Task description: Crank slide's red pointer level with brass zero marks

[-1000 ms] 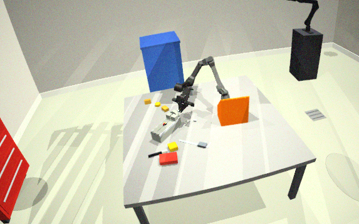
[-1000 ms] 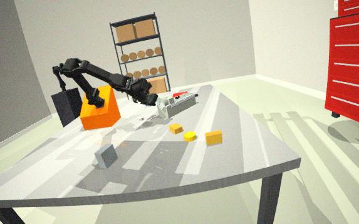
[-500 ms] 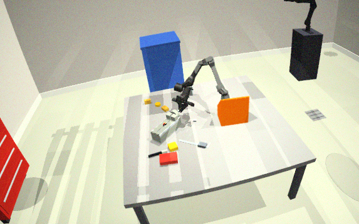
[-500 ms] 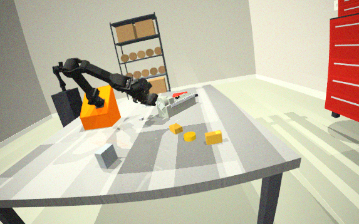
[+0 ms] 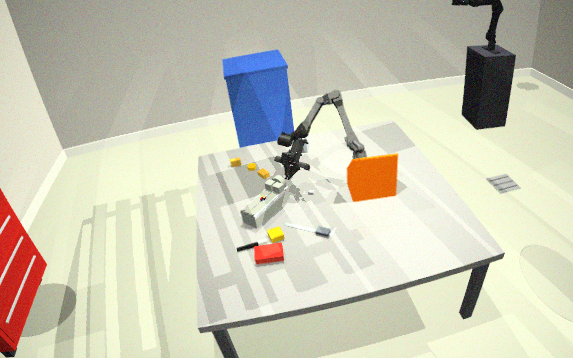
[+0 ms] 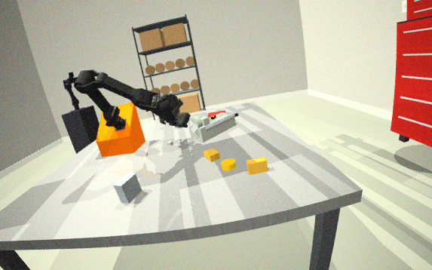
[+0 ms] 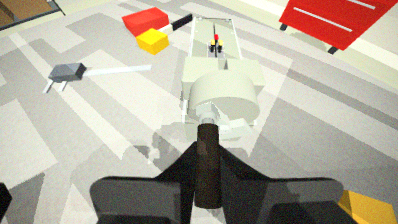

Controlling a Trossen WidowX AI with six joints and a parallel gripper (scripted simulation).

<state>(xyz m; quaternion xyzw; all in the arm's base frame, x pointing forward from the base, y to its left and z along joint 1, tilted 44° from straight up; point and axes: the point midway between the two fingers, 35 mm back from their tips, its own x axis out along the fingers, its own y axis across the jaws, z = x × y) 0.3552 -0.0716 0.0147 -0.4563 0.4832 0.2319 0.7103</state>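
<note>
Now: the dark brown crank handle 30 mm above my gripper tip, 10 mm to the right of it and 10 mm behind it. Also, from my gripper tip: yellow block (310 mm to the left, 80 mm ahead, 70 mm below); grey cube (410 mm to the right, 130 mm behind, 50 mm below); red pointer (130 mm to the left, 130 mm ahead, 10 mm below).
</note>
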